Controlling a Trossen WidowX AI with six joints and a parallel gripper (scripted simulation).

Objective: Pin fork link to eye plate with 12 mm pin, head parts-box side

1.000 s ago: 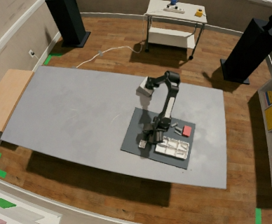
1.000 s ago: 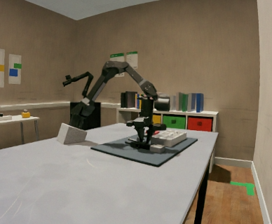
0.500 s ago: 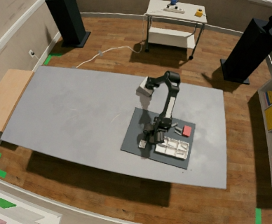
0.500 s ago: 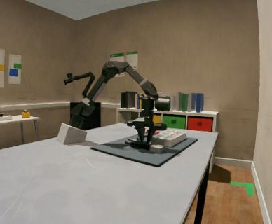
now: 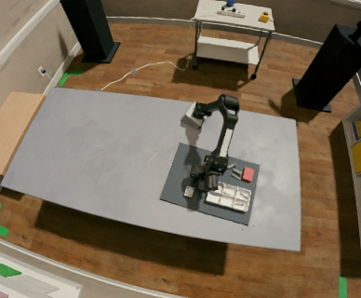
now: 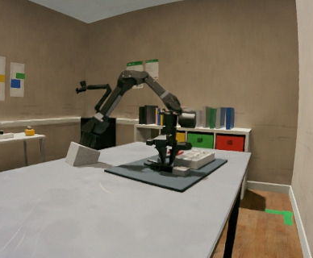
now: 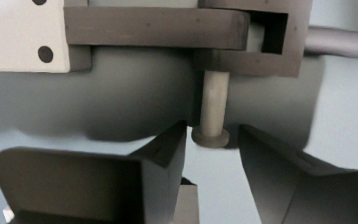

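Now: hand 2 cm to the left of the headed pin and 3 cm above it. From my hand the other things lie so: eye plate 1 cm ahead, 5 cm to the right, 3 cm below; then mat 1 cm ahead, 5 cm to the left, 5 cm below; then fork link 3 cm behind, 5 cm to the right, 3 cm below.
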